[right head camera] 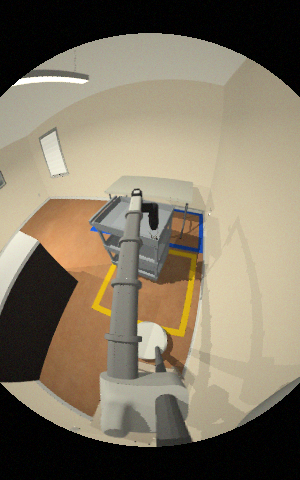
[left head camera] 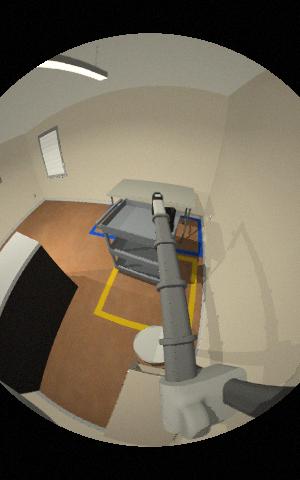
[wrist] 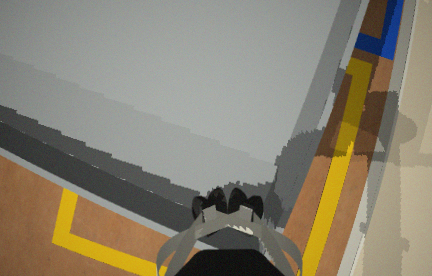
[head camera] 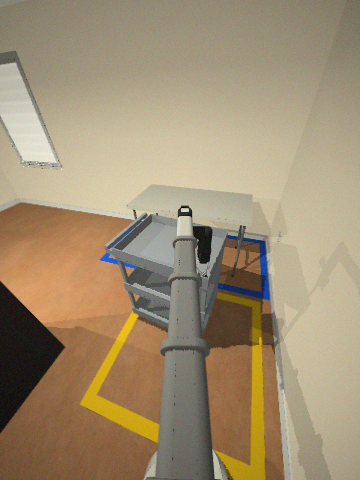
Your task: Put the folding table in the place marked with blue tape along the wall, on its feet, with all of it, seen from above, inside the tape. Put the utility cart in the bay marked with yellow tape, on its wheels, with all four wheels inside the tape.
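Seen in the pictures: gripper, between the fingertips: [right head camera: 153, 241] [wrist: 227, 203]; robot's base, origin of its link: [right head camera: 146, 339] [left head camera: 153, 343].
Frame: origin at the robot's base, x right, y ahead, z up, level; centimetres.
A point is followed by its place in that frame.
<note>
The grey three-shelf utility cart [head camera: 150, 240] @(x -24.3, y 107.8, z 76.6 cm) [left head camera: 130, 222] @(x -19.0, y 100.3, z 76.7 cm) [right head camera: 117, 212] @(x -25.8, y 110.9, z 76.6 cm) [wrist: 175, 75] @(x 3.7, y 84.6, z 76.6 cm) stands upright at the far end of the yellow tape [head camera: 120, 418] @(x -41.2, y 27.4, z -2.7 cm) [left head camera: 120, 320] @(x -36.2, y 27.5, z -2.7 cm) [right head camera: 189, 295] @(x 52.1, y 50.4, z -2.7 cm) [wrist: 326, 215] @(x 50.5, y 47.2, z -2.7 cm). Its near lower end is over the bay; its far wheels are hidden. The folding table [head camera: 220, 205] @(x 34.9, y 171.0, z 71.0 cm) [left head camera: 135, 189] @(x -18.0, y 182.3, z 70.9 cm) [right head camera: 165, 187] @(x 28.2, y 172.7, z 71.0 cm) stands on its legs behind the cart, at the blue tape [head camera: 264, 260] @(x 96.8, y 168.9, z -2.7 cm) [left head camera: 201, 235] [right head camera: 201, 232] @(x 93.3, y 155.2, z -2.6 cm) [wrist: 370, 42] @(x 72.7, y 120.8, z -2.7 cm); the cart hides part of both. My gripper [head camera: 205, 272] [right head camera: 154, 237] @(x 8.8, y 71.7, z 77.3 cm) [wrist: 227, 203] @(x 8.8, y 71.7, z 77.3 cm) is shut, with nothing visible between its fingertips, at the near right corner of the cart's top tray. Contact is unclear.
The right wall [head camera: 320, 310] @(x 69.2, y 60.7, z 67.4 cm) [left head camera: 250, 200] @(x 74.7, y 79.4, z 118.8 cm) [right head camera: 250, 200] @(x 71.7, y 69.1, z 118.9 cm) runs close beside both taped areas. The back wall [head camera: 165, 125] @(x -22.0, y 248.5, z 132.8 cm) is behind the table. A large black-sided box [head camera: 22, 355] @(x -103.8, y 50.7, z 28.8 cm) [left head camera: 40, 310] @(x -113.5, y 17.9, z 41.2 cm) [right head camera: 40, 310] @(x -115.9, y 10.1, z 36.8 cm) with a white top stands at the left.
</note>
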